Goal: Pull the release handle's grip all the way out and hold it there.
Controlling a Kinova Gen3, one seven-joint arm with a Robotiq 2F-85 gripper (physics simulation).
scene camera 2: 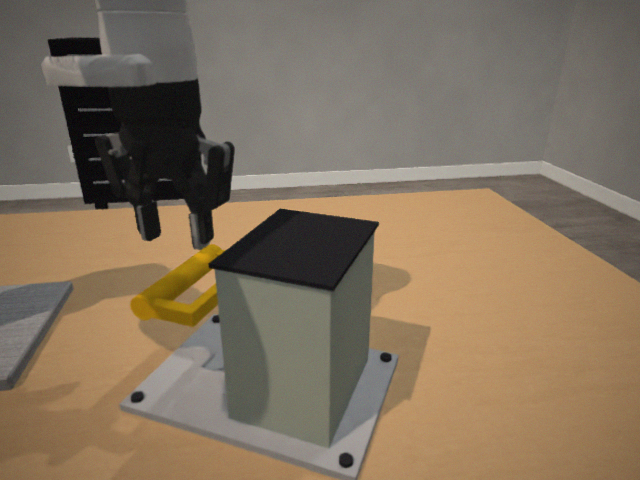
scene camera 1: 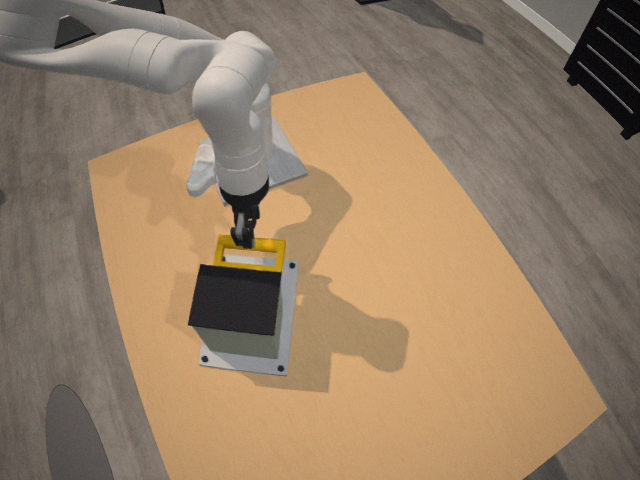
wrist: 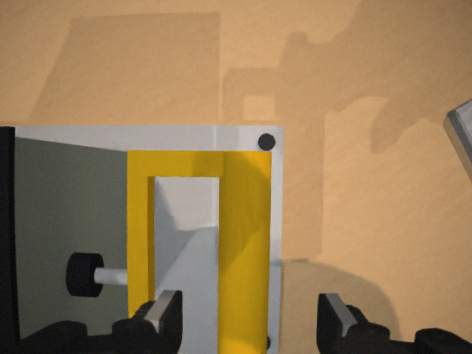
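Note:
The release handle's yellow grip [scene camera 1: 269, 244] [scene camera 2: 175, 279] [wrist: 245, 215] is the round outer bar of a rectangular frame. The frame stands out from a grey-green housing [scene camera 2: 279, 356] [wrist: 65, 200] with a black top. In the wrist view a short pale rod [wrist: 111, 276] runs from a black collar [wrist: 84, 275] on the housing to the frame. My gripper [scene camera 1: 244, 242] [scene camera 2: 175, 241] [wrist: 249, 316] is partly open and empty, pointing down above the bar. In the wrist view one finger is over the frame's opening, the other past the bar's outer side. The bar's near end is cut off there.
The housing stands on a pale bolted plate [scene camera 1: 289, 315] [scene camera 2: 175, 397] [wrist: 100, 136] on the tan table [scene camera 1: 413, 232] [scene camera 2: 516, 310]. The arm's grey mounting board [scene camera 1: 289, 165] [scene camera 2: 31, 325] [wrist: 466, 130] lies beyond the grip. A black cabinet [scene camera 1: 610, 62] [scene camera 2: 87, 124] stands off the table.

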